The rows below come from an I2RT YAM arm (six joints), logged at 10 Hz.
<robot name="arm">
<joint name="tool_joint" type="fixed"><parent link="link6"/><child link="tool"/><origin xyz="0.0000 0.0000 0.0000" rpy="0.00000 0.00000 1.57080"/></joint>
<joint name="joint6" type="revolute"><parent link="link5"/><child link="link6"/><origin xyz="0.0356 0.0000 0.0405" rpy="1.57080 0.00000 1.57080"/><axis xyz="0 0 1"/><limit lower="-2.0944" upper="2.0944"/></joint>
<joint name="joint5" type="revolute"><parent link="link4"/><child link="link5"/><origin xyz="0.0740 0.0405 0.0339" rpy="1.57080 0.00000 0.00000"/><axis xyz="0 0 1"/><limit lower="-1.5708" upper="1.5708"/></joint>
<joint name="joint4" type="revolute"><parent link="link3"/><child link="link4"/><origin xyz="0.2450 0.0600 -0.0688"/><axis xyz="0 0 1"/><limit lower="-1.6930" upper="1.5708"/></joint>
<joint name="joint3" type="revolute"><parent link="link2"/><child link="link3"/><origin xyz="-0.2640 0.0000 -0.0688" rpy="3.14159 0.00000 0.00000"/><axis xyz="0 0 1"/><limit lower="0.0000" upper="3.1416"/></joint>
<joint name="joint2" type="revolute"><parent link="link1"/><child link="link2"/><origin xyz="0.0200 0.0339 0.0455" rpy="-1.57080 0.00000 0.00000"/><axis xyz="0 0 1"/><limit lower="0.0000" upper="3.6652"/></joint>
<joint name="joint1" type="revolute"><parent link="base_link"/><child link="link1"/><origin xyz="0.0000 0.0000 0.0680"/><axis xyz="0 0 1"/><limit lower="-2.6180" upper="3.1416"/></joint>
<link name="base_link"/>
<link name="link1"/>
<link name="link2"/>
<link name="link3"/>
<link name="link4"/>
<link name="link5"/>
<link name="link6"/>
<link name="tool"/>
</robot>
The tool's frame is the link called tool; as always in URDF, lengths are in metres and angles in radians.
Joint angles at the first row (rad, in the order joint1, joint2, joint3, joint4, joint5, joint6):
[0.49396, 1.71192, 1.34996, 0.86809, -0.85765, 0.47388]
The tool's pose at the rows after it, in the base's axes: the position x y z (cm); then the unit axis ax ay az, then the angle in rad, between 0 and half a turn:
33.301, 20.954, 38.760, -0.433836, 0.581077, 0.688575, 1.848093
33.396, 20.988, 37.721, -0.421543, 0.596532, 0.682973, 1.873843
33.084, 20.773, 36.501, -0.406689, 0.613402, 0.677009, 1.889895
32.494, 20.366, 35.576, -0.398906, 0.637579, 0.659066, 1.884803
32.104, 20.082, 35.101, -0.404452, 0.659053, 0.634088, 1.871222
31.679, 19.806, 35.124, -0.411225, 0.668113, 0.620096, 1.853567
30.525, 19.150, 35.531, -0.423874, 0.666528, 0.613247, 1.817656
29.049, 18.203, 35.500, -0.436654, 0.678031, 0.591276, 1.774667
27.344, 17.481, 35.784, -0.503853, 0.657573, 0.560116, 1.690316
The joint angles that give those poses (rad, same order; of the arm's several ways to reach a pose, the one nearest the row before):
[0.49547, 1.71035, 1.33149, 0.88361, -0.81926, 0.48169]
[0.49547, 1.71042, 1.30402, 0.86980, -0.81303, 0.48167]
[0.49549, 1.69513, 1.25041, 0.86976, -0.79622, 0.48013]
[0.49549, 1.66143, 1.19515, 0.83468, -0.76552, 0.43894]
[0.49547, 1.63376, 1.16743, 0.77639, -0.74099, 0.37299]
[0.49547, 1.60924, 1.15052, 0.74714, -0.72563, 0.33300]
[0.49548, 1.55722, 1.10926, 0.74858, -0.71491, 0.30080]
[0.49395, 1.48516, 1.04492, 0.72570, -0.68585, 0.23960]
[0.49852, 1.41610, 0.98808, 0.73470, -0.69489, 0.10944]

